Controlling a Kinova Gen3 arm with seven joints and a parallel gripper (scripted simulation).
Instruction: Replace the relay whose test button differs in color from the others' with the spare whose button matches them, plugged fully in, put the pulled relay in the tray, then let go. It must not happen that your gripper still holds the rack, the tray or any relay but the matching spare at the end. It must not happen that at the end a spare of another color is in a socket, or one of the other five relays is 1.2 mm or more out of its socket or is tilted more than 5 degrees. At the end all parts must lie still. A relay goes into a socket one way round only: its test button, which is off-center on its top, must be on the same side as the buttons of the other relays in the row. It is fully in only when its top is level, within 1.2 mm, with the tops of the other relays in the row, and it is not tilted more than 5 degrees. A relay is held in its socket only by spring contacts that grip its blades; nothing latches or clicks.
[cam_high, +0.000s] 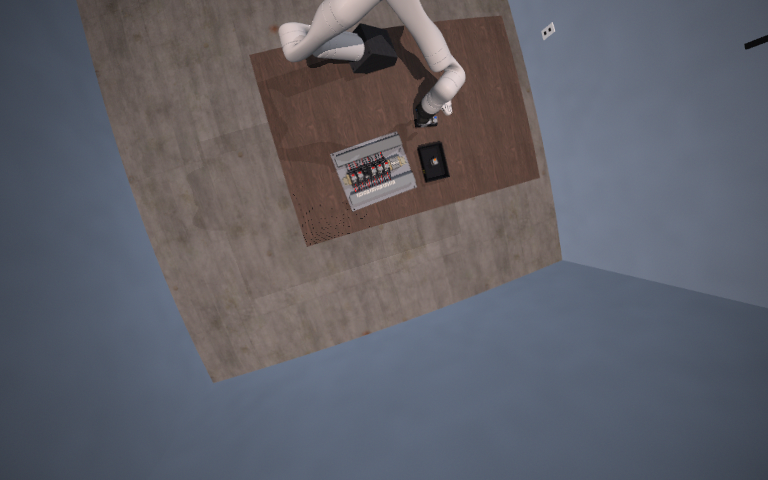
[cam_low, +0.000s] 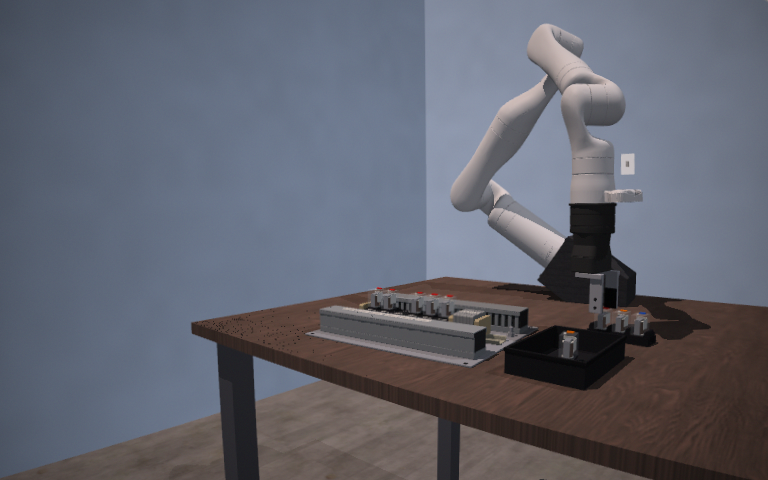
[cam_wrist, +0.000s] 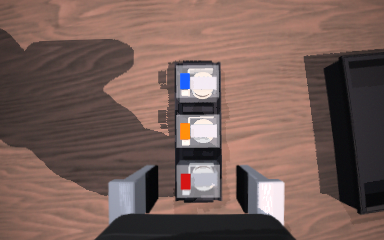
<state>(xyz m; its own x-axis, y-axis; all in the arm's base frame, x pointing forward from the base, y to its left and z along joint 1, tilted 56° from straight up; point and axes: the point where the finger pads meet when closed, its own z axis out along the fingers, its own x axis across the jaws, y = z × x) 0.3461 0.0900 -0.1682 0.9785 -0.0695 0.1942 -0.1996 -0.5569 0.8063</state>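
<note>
The black spare holder is 50 mm below my hand, 30 mm to the left of it and 10 mm ahead of it. From my hand the other things lie so: black tray: 190 mm ahead, 50 mm below.
</note>
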